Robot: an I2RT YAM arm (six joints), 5 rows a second.
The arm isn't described. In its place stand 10 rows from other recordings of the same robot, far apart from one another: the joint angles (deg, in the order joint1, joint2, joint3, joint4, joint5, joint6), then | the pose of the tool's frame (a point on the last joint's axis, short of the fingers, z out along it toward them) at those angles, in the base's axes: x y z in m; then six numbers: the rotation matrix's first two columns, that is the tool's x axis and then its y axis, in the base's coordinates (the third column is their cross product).
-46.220 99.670 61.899 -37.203 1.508 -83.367 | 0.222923 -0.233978 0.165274 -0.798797 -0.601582 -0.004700 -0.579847 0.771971 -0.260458
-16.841 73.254 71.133 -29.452 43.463 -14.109 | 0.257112 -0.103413 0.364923 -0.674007 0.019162 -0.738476 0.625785 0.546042 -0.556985
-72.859 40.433 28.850 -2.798 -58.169 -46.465 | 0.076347 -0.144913 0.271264 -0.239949 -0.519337 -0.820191 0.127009 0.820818 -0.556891
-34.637 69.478 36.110 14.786 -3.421 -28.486 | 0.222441 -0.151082 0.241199 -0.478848 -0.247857 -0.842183 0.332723 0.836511 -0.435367
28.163 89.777 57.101 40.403 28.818 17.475 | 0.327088 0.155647 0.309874 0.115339 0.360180 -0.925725 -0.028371 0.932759 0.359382
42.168 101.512 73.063 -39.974 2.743 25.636 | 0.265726 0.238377 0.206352 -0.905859 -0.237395 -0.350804 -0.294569 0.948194 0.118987
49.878 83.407 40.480 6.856 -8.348 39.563 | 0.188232 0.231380 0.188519 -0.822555 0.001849 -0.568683 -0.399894 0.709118 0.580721
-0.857 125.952 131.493 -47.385 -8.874 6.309 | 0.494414 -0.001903 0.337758 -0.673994 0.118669 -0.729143 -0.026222 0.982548 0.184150
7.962 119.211 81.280 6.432 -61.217 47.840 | 0.447952 0.094158 0.193029 -0.945368 0.228169 -0.232849 -0.157954 0.304234 0.939411
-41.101 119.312 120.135 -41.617 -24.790 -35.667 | 0.366882 -0.300254 0.337750 -0.608488 -0.171628 -0.774781 0.003466 0.975748 -0.218868
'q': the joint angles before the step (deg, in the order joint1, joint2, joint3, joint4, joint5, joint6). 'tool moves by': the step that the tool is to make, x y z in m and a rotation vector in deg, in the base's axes. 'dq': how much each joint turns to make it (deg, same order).
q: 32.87, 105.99, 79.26, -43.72, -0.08, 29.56
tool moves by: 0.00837, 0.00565, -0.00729, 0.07, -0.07, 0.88
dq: 0.00, 2.47, 1.54, 1.02, -0.31, -0.82
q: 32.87, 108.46, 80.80, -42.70, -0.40, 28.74
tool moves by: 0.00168, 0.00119, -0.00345, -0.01, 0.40, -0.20
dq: 0.00, 0.74, 0.23, 0.16, -0.13, 0.26
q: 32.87, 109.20, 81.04, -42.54, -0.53, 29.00
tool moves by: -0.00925, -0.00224, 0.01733, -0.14, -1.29, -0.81
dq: 0.59, -3.10, -0.22, -1.88, 1.25, 1.04
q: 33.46, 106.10, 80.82, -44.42, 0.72, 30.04
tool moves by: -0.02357, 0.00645, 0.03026, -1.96, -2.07, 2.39
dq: 3.19, -4.57, 1.12, -5.12, 2.90, -0.24
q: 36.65, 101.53, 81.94, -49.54, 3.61, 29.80
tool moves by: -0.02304, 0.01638, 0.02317, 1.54, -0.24, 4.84
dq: 4.23, -2.47, 2.17, -3.47, -1.20, -0.19
